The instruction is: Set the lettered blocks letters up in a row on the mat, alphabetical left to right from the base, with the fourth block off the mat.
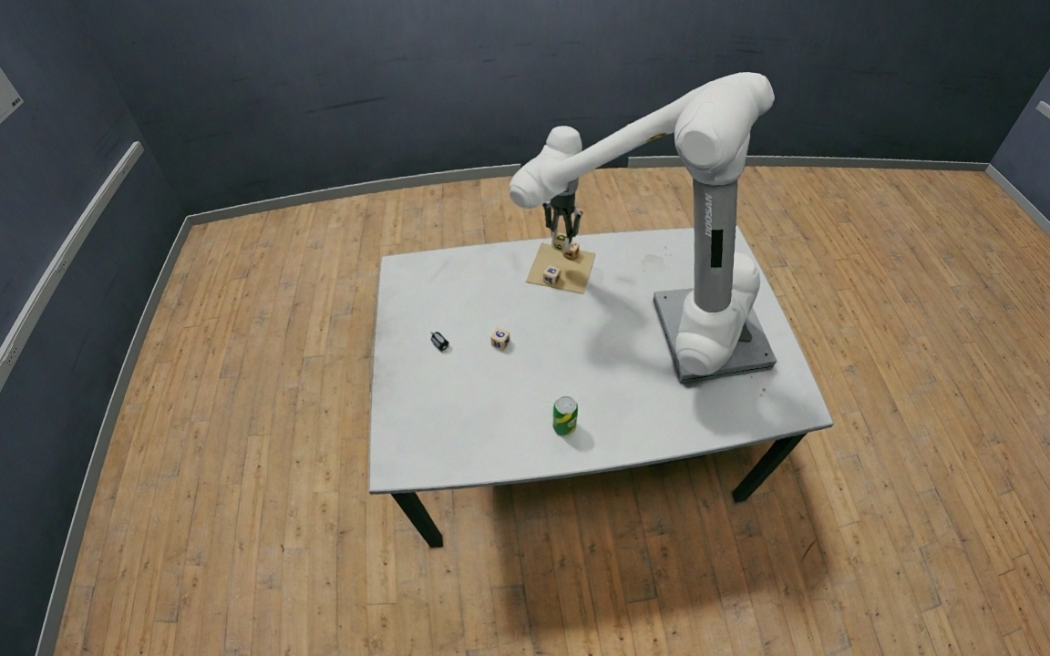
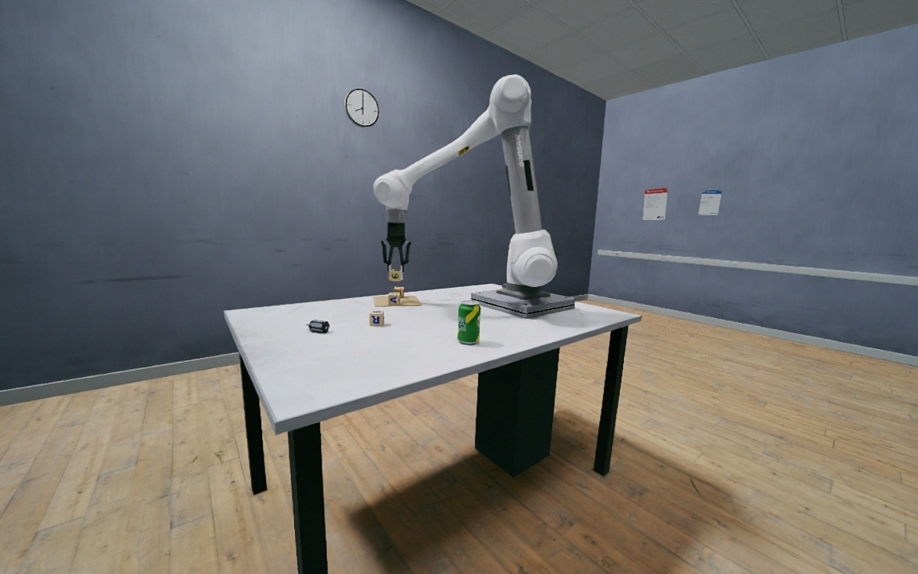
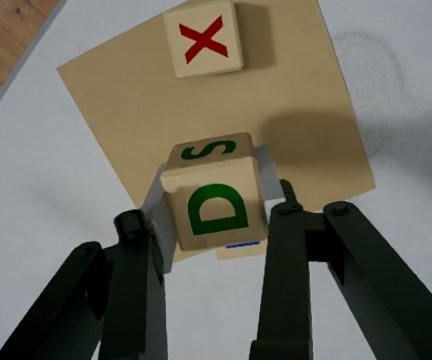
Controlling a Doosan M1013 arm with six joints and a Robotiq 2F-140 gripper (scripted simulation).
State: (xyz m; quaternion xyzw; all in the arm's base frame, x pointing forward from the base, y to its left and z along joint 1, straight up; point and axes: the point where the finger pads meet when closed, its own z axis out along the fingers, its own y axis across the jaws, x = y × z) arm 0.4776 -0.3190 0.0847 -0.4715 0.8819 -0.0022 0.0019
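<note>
Now: hand 13 cm above the tan mat. The rest, counted from my hand: black object 41 cm ahead, 29 cm to the left, 11 cm below; block 22 cm ahead, 31 cm to the left, 11 cm below; can 6 cm ahead, 61 cm to the left, 7 cm below.
</note>
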